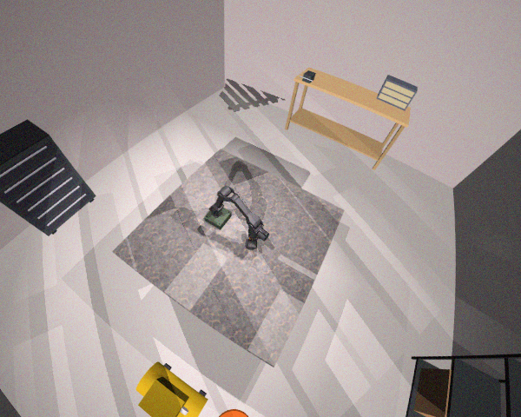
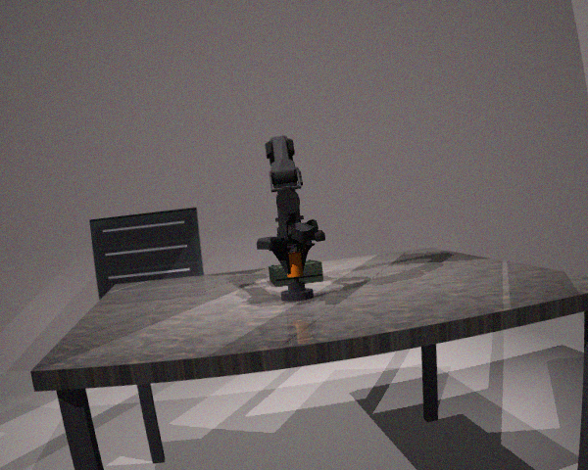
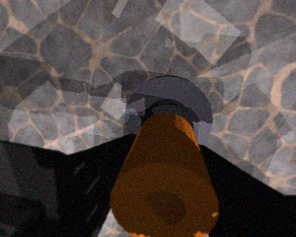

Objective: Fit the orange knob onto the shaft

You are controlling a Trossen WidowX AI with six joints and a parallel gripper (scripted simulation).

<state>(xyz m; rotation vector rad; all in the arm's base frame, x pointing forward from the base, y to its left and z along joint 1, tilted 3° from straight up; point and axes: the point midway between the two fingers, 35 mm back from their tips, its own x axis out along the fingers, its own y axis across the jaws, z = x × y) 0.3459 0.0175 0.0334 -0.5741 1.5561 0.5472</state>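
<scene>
Now: gripper tip 20 mm below the orange knob. From my gripper tip the other things lie so: round dark pedestal 40 mm below.
</scene>
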